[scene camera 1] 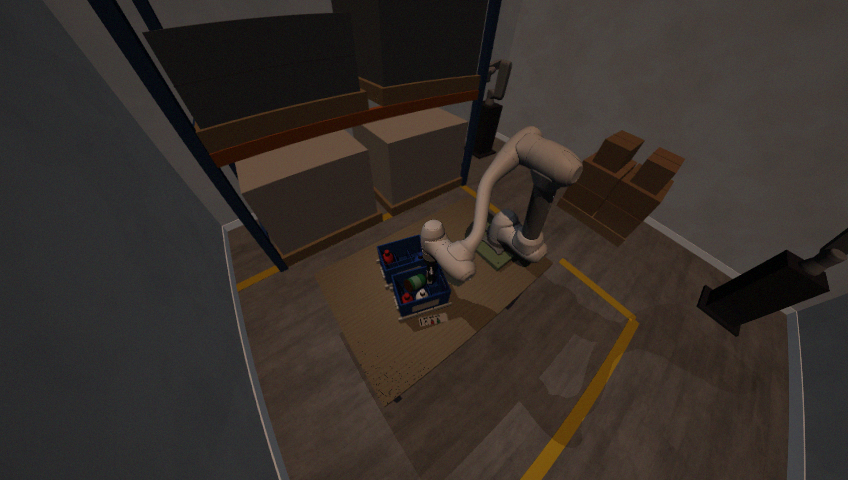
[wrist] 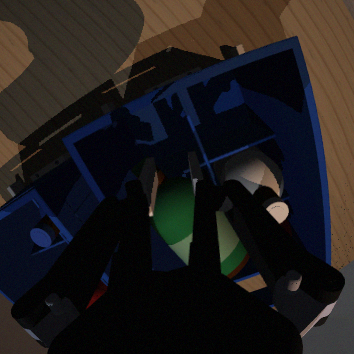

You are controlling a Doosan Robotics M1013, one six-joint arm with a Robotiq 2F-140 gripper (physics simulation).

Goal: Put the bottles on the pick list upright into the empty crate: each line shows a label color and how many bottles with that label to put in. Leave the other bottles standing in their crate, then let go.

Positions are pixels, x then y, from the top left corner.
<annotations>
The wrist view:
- my gripper: 172, 166
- green bottle: 172, 219
</annotations>
